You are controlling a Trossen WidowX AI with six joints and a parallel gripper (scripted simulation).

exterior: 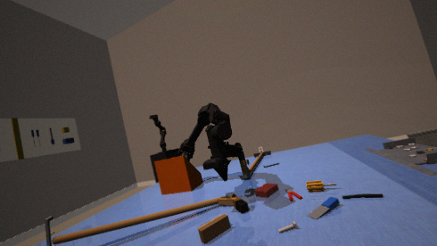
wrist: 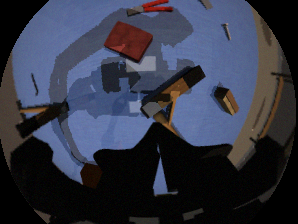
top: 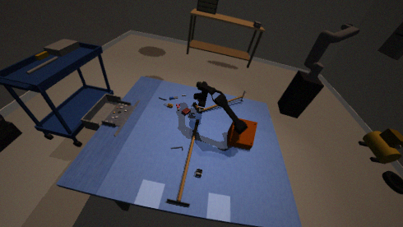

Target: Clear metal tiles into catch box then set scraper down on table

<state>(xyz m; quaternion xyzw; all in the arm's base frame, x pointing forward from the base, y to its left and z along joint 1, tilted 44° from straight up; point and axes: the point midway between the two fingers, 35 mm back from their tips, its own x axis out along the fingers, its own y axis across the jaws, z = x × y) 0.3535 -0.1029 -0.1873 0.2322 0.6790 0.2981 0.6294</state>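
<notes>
The long scraper lies 54 cm to the left of my gripper tip, 4 cm behind it and 2 cm below it. From my gripper tip the other things lie so: wooden block 20 cm to the right, 6 cm below, 4 cm ahead; then red block 13 cm ahead, 7 cm below, 6 cm to the left; then yellow screwdriver 31 cm ahead, 6 cm below, 4 cm to the left.
</notes>
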